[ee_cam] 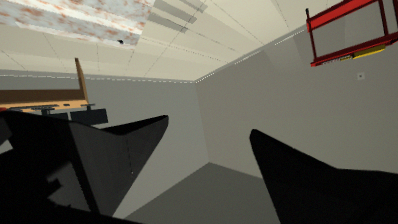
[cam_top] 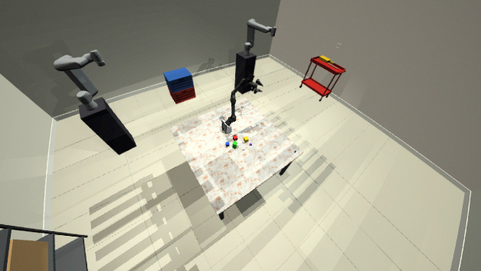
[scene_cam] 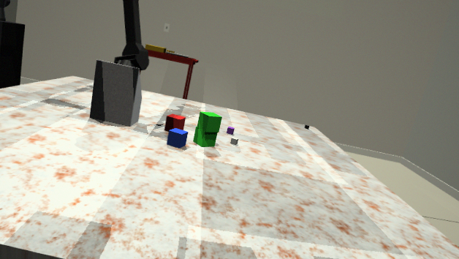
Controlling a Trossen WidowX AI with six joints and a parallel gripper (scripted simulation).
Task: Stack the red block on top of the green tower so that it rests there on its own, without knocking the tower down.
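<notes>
Right now my gripper tip is 52 cm above the red block, 47 cm to the left of it and 9 cm short of it. From my gripper tip the other things lie so: white block (54 cm below, 49 cm to the right, 28 cm ahead); then yellow block (52 cm below, 37 cm to the right, 20 cm ahead); then small purple block (54 cm below, 37 cm to the right, 28 cm ahead).
</notes>
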